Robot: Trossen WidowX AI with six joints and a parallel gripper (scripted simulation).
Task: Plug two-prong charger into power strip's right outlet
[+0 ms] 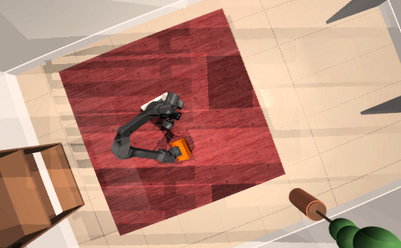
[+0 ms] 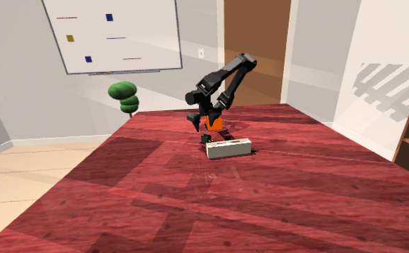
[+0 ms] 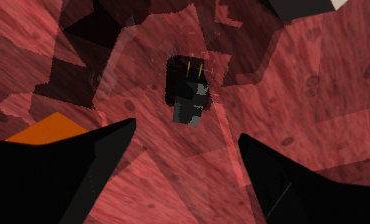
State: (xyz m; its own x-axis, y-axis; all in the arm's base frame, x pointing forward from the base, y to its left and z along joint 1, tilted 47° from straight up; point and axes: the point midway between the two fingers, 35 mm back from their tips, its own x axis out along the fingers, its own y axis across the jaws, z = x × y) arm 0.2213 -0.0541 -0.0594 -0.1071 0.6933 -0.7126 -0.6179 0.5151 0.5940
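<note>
My gripper tip is now 2 cm short of the dark two-prong charger, 2 cm to the right of it and 5 cm above it.
</note>
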